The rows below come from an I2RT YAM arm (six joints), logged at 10 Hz.
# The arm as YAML. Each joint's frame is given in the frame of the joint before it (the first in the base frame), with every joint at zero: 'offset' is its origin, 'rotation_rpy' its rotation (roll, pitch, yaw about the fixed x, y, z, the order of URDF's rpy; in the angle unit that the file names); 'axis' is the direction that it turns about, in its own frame. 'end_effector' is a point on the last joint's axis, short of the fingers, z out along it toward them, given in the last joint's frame.
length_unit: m
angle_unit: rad
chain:
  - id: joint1
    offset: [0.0, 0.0, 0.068]
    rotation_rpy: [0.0, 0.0, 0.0]
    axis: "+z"
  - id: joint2
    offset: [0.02, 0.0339, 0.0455]
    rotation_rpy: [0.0, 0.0, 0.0]
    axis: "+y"
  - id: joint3
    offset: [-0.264, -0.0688, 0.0]
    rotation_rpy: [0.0, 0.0, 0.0]
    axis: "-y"
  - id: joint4
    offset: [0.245, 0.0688, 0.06]
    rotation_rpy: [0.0, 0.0, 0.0]
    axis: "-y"
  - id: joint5
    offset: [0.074, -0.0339, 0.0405]
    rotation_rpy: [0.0, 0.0, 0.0]
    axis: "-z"
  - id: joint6
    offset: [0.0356, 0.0, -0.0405]
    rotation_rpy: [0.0, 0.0, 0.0]
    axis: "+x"
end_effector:
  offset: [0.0, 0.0, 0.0]
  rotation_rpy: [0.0, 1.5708, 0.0]
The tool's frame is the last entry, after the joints.
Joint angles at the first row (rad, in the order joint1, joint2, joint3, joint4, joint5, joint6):
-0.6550, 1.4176, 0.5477, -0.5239, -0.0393, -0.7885
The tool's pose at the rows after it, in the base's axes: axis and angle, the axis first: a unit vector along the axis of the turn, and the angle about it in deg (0 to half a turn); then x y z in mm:
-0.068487, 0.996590, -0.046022, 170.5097, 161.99, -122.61, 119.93
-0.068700, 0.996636, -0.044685, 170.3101, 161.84, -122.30, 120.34
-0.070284, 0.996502, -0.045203, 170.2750, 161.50, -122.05, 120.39
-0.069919, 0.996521, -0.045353, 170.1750, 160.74, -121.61, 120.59
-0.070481, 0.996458, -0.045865, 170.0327, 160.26, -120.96, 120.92
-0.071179, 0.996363, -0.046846, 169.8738, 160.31, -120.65, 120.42
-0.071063, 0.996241, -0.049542, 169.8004, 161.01, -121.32, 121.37
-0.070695, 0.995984, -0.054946, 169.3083, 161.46, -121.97, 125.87
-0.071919, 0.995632, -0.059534, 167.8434, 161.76, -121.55, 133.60
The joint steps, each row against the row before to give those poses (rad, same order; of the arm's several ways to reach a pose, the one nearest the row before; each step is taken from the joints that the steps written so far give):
0.0000, -0.0081, 0.0022, -0.0022, -0.0013, 0.0000
0.0000, -0.0029, -0.0004, -0.0016, -0.0044, 0.0000
0.0000, -0.0024, -0.0018, 0.0004, 0.0001, -0.0032
-0.0008, -0.0050, -0.0031, -0.0004, -0.0010, 0.0002
0.0010, -0.0055, -0.0029, 0.0000, -0.0008, -0.0001
0.0013, -0.0005, -0.0032, 0.0061, -0.0002, 0.0001
0.0000, -0.0005, 0.0038, 0.0002, 0.0032, 0.0000
-0.0008, -0.0158, 0.0080, -0.0103, 0.0022, -0.0001
0.0008, -0.0323, 0.0094, -0.0164, -0.0101, 0.0001

